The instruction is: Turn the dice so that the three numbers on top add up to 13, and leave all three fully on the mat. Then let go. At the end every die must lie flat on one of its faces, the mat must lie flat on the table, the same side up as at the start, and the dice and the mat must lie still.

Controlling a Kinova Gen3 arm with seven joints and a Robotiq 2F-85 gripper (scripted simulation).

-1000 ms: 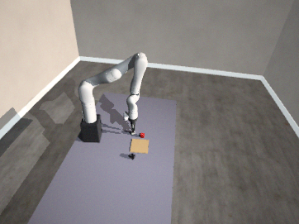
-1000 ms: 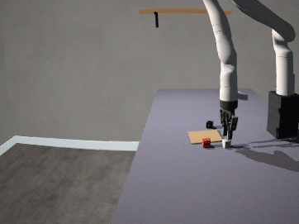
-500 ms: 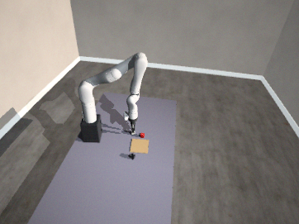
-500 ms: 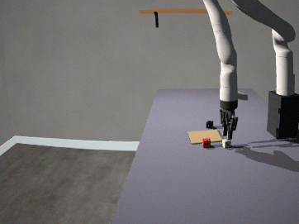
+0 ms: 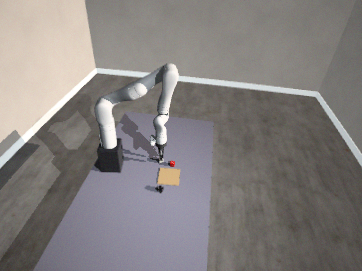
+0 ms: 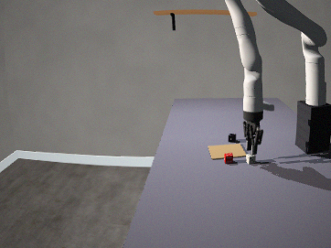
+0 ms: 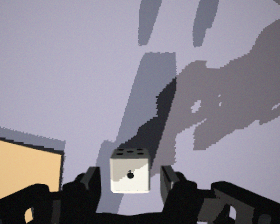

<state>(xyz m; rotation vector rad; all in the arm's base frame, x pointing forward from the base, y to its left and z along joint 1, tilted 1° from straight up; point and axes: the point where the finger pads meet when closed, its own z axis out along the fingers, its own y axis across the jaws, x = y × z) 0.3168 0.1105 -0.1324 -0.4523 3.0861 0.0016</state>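
Right now my hand is 4 cm above the white die. From my hand the other things lie so: black die (6 cm ahead, 25 cm to the right, 4 cm below); then tan mat (9 cm ahead, 12 cm to the right, 5 cm below); then red die (9 cm ahead, 2 cm to the right, 4 cm below).
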